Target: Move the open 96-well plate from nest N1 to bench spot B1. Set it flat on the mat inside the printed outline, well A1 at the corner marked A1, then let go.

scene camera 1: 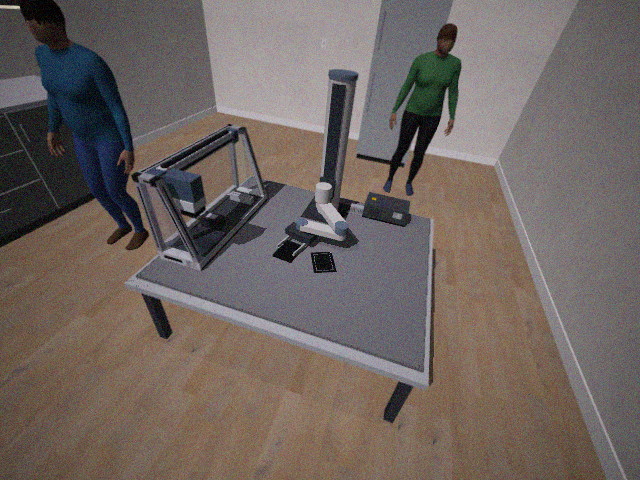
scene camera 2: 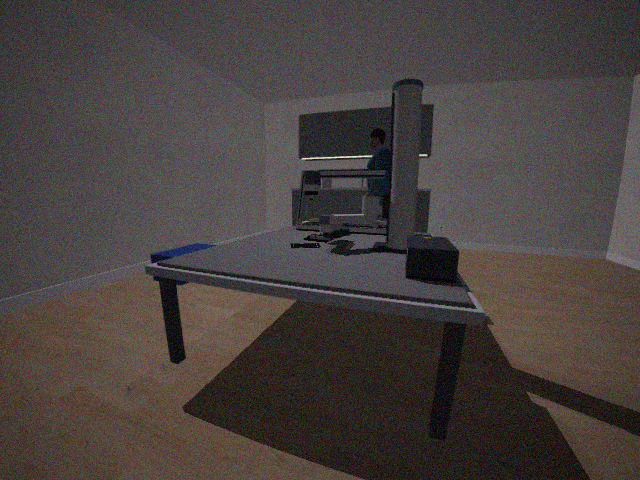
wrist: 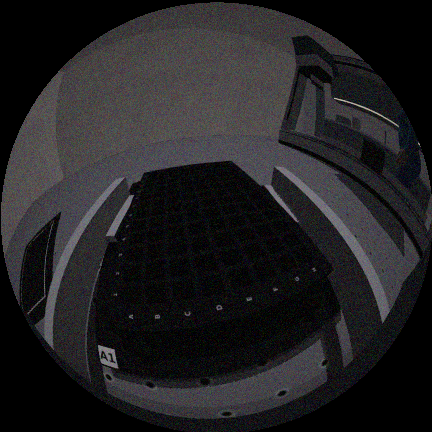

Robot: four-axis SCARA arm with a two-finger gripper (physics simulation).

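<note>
The dark open 96-well plate lies level between the fingers of my gripper. In the wrist view both finger pads touch its long sides, so the gripper is shut on it. Row letters A to H run along its near edge, and a white A1 label shows at the near left corner. Nest N1 is hard to make out under the plate; whether the plate is clear of it cannot be told. The black mat of spot B1, with its printed outline, lies beside the plate.
A framed gantry stands on the left of the table. The arm's column is behind the gripper. A dark box stands at the back right. Two people stand beyond the table.
</note>
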